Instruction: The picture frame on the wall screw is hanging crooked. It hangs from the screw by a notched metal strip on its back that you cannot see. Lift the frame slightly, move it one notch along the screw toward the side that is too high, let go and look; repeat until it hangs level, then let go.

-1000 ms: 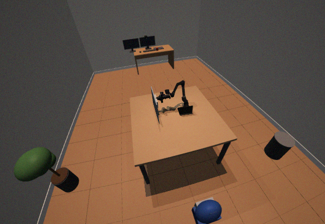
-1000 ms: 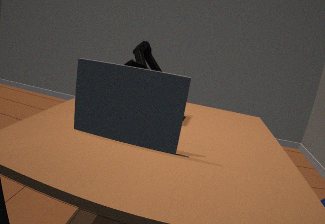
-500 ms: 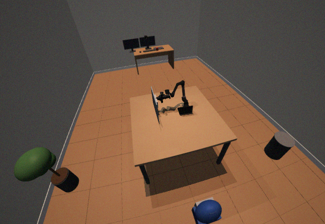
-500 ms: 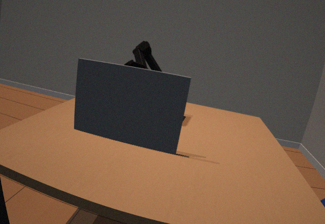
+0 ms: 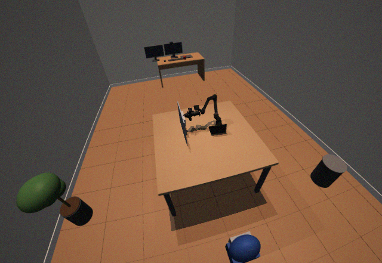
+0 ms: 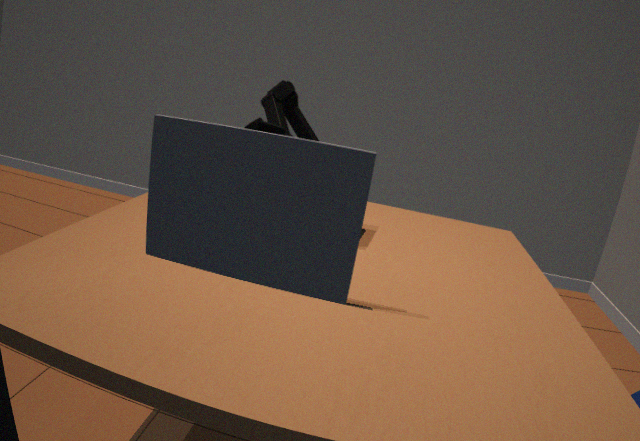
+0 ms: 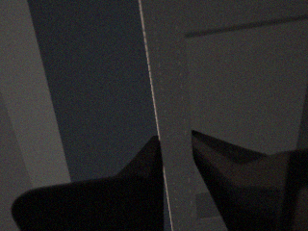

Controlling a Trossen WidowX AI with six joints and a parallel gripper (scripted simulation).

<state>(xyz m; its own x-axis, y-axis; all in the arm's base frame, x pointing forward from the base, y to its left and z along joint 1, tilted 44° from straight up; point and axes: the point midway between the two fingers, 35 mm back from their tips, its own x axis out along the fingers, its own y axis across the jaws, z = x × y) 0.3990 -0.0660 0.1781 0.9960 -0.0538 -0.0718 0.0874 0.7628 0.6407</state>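
My gripper tip is 1 cm short of the picture frame, 1 cm to the left of it and 5 cm above it. The rest, counted from my gripper tip: blue-grey wall panel: 2 cm ahead, 1 cm to the left, 7 cm below.
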